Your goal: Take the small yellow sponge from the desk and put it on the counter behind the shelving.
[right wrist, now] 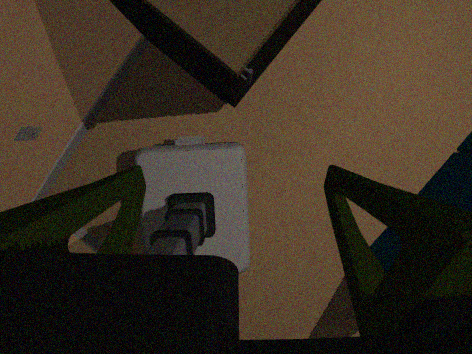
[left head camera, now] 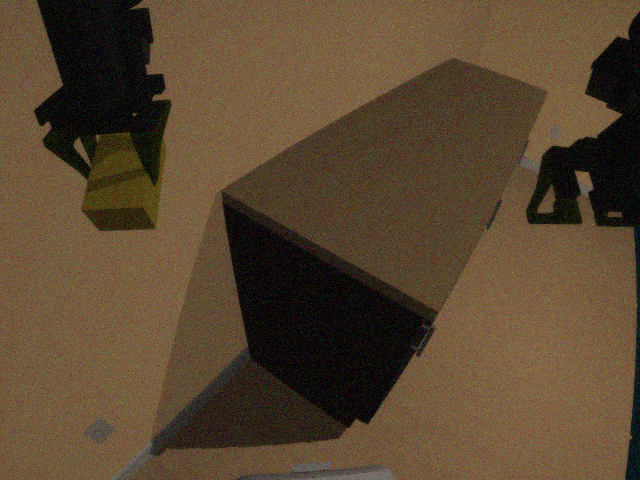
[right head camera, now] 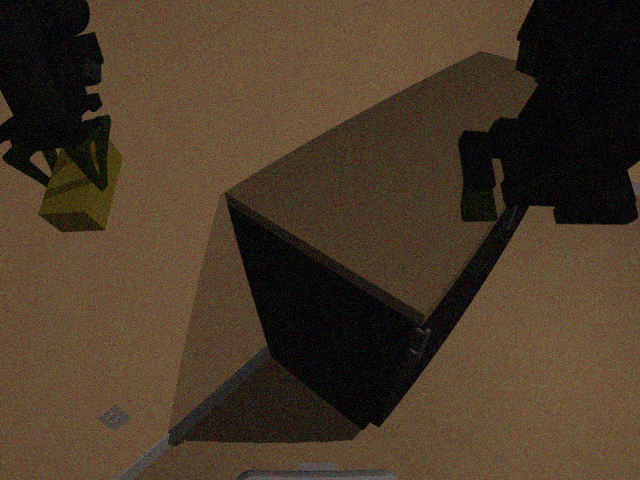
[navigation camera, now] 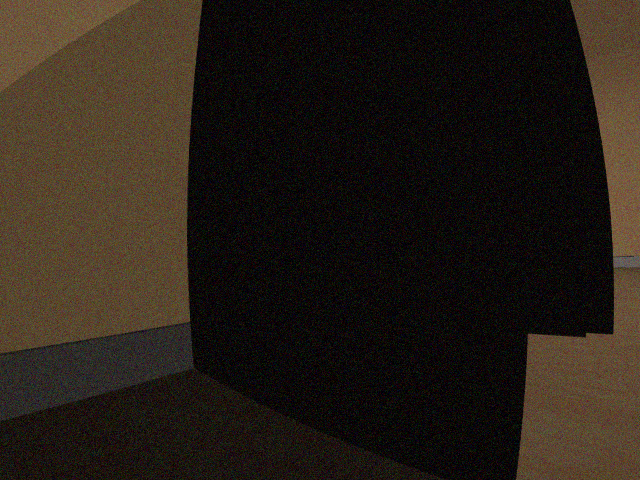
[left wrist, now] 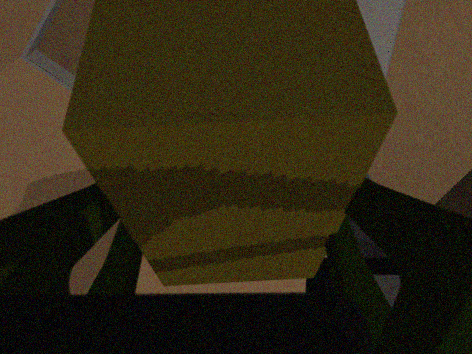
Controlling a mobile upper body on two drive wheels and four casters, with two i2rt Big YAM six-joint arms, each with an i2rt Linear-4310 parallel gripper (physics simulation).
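Places are measured from the left arm's base along level axes (x left, y up, z ahead), in metres.
Pixels of known places: left gripper, fingertip midpoint: (left head camera: pixel 127 183) (right head camera: pixel 82 190) (left wrist: pixel 234 175); right gripper, fingertip midpoint: (right wrist: pixel 234 175) (left head camera: pixel 563 219) (right head camera: pixel 511 215).
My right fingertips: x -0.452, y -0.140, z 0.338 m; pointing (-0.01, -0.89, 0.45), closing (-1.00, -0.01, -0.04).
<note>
For each thing: its top centre in the pictures, then the offset to it from my right fingertips. Level surfaces: height alone.
- yellow sponge, top centre: (left wrist: pixel 232 264) (left head camera: pixel 117 142) (right head camera: pixel 68 155) dx +0.451, dy +0.045, dz +0.072 m
- brown top, surface height: dy -0.360 m
- wall outlet, top centre: (left head camera: pixel 91 425) (right head camera: pixel 106 412) (right wrist: pixel 17 133) dx +0.866, dy -0.813, dz +0.070 m
The yellow sponge (left head camera: pixel 121 193) (right head camera: pixel 77 198) (left wrist: pixel 230 100) is held between the fingers of my left gripper (left head camera: pixel 121 178) (right head camera: pixel 77 180) (left wrist: pixel 234 175), at the left in both head camera views. It hangs in the air, left of a counter-like cabinet. The cabinet has a brown top (left head camera: pixel 361 180) (right head camera: pixel 361 180) and a black side (left head camera: pixel 325 320) (right head camera: pixel 330 320) (navigation camera: pixel 387 206). My right gripper (left head camera: pixel 588 223) (right head camera: pixel 524 222) (right wrist: pixel 234 175) is open and empty. In the right head camera view it overlaps the right edge of the top. The desk and the shelving cannot be made out.
A wall with a grey baseboard (left head camera: pixel 201 403) (right head camera: pixel 222 395) (navigation camera: pixel 93 369) meets the cabinet's black side. A wall outlet (left head camera: pixel 99 430) (right head camera: pixel 114 416) (right wrist: pixel 27 133) is left of it. The robot's white base (right wrist: pixel 225 175) is close to the cabinet's near corner. A blue surface (right wrist: pixel 440 185) lies at the right.
</note>
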